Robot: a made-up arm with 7 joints.
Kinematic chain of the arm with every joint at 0, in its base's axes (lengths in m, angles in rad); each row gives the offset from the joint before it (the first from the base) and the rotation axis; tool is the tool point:
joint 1: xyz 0 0.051 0 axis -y
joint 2: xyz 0 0.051 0 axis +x
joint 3: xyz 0 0 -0.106 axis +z
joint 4: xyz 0 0 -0.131 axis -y
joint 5: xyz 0 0 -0.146 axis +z
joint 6: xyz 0 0 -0.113 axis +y
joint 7: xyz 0 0 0 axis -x
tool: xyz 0 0 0
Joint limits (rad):
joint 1: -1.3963..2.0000
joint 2: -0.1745..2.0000
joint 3: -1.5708..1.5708
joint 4: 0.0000..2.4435
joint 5: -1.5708..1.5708
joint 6: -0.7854..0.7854
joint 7: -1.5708..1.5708
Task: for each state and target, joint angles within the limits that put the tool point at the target. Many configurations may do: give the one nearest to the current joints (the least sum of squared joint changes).
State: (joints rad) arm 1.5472 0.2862 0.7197 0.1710 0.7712 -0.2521 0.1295
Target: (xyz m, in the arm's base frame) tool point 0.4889 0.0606 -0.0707
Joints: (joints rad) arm 1.4004 -0.1067 0.7126 0.0676 0.7712 -0.2521 0.1295
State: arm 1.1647 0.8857 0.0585 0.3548 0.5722 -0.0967 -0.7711
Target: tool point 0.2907 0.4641 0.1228
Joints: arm 1.5628 0.8827 0.0492 0.5048 0.5722 -0.0967 -0.7711
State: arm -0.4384 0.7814 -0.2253 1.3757 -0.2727 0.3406 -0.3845
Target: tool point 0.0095 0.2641 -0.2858
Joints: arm -1.0743 1.0230 -0.0961 1.6949 -0.2727 0.3406 -0.3845
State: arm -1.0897 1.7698 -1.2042 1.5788 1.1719 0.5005 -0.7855
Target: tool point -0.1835 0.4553 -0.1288
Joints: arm -1.2110 1.6020 -1.3302 1.1349 1.1719 0.5005 -0.7855
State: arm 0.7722 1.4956 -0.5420 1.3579 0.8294 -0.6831 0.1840
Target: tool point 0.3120 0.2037 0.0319
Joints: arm 0.9487 1.0422 -0.6304 1.6896 0.8294 -0.6831 0.1840
